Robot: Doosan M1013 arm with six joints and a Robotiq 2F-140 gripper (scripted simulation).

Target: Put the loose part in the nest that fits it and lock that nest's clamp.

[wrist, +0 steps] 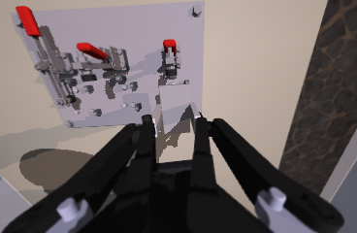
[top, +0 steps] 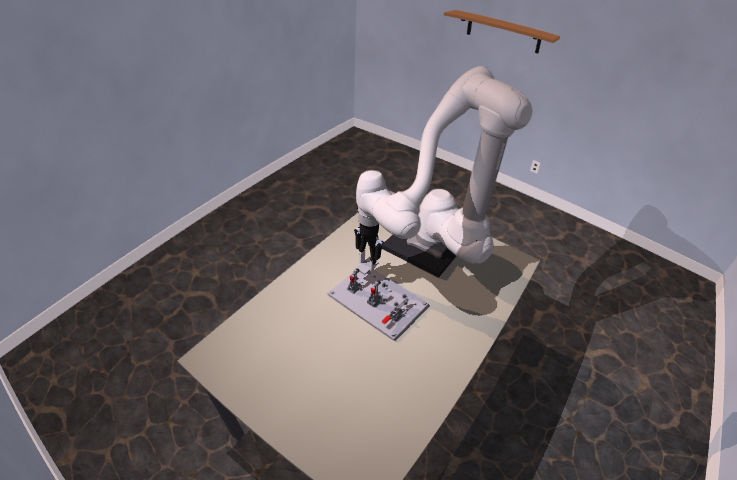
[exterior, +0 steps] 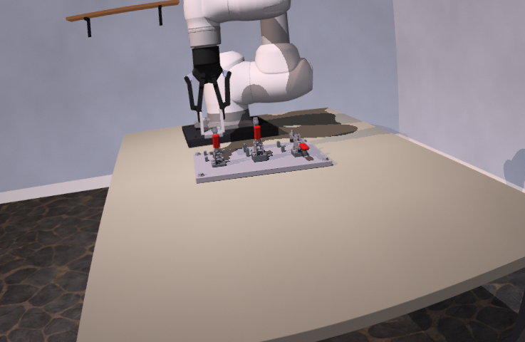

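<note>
The loose part is 30 mm below my hand. The rest, counted from my hand: grey fixture plate 70 mm ahead, 110 mm to the left, 110 mm below.
</note>
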